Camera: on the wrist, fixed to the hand. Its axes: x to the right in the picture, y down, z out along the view.
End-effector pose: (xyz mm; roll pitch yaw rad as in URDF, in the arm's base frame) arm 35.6 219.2 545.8 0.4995 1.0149 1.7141
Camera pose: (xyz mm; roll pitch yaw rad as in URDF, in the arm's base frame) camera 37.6 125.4 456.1 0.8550 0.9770 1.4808
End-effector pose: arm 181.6 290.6 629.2 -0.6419 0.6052 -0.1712
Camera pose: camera 149.3 184.3 562.0 -0.1084 0.4765 -0.2062
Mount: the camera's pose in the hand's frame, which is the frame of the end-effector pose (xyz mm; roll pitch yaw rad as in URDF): 27.0 -50.5 -116.5 0.5559 -0.0840 -0.1021
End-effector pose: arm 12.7 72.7 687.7 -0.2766 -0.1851 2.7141
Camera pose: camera 5.4 164.4 596.1 0.2936 -0.2932 2.6359
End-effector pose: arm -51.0 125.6 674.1 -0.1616 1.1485 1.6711
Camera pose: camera 25.9 46.5 605.7 0.2360 1.0423 1.4982
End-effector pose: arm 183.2 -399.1 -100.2 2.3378 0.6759 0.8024
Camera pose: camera 131.7 -281.3 -82.4 2.8993 0.8076 0.8170
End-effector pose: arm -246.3 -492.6 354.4 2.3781 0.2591 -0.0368
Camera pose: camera -203.3 -377.1 395.1 2.9350 0.3903 -0.0202
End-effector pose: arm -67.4 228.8 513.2 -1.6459 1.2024 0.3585
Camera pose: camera 32.8 146.3 509.3 -0.9095 1.0986 0.5606
